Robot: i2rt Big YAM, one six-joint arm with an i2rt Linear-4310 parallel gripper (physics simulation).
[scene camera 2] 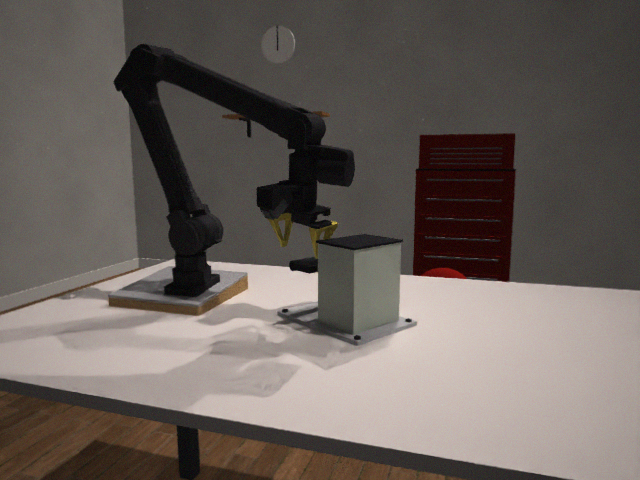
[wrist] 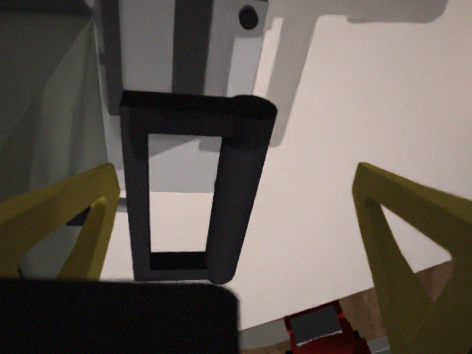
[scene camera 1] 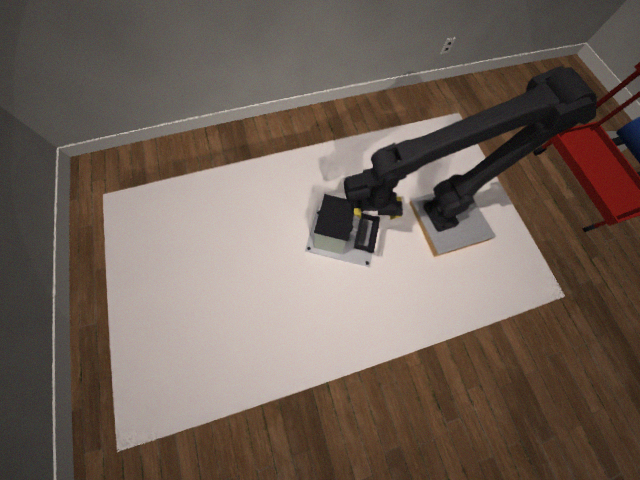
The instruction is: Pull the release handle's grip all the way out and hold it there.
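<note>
The release handle's grip (scene camera 1: 374, 235) (scene camera 2: 303, 265) (wrist: 232, 210) is the thick outer bar of a black rectangular frame, beside a pale green housing (scene camera 1: 331, 242) (scene camera 2: 359, 289) (wrist: 45, 115) with a black top. The housing stands on a grey base plate (scene camera 1: 351, 256) (scene camera 2: 385, 329). My gripper (scene camera 1: 377, 212) (scene camera 2: 299, 249) (wrist: 235, 176) is open and empty, its yellow fingers wide apart. It hangs above the handle; in the wrist view the frame shows between the fingers, nearer the left one, which is on the housing side. The handle's rod is hidden.
The arm's base stands on a grey-topped wooden board (scene camera 1: 465, 232) (scene camera 2: 155, 306) on the white table (scene camera 1: 206, 310) (scene camera 2: 491, 392). Bolt heads stick up at the base plate's corners. A red cart (scene camera 1: 594, 170) and a red tool chest (scene camera 2: 465, 206) stand off the table.
</note>
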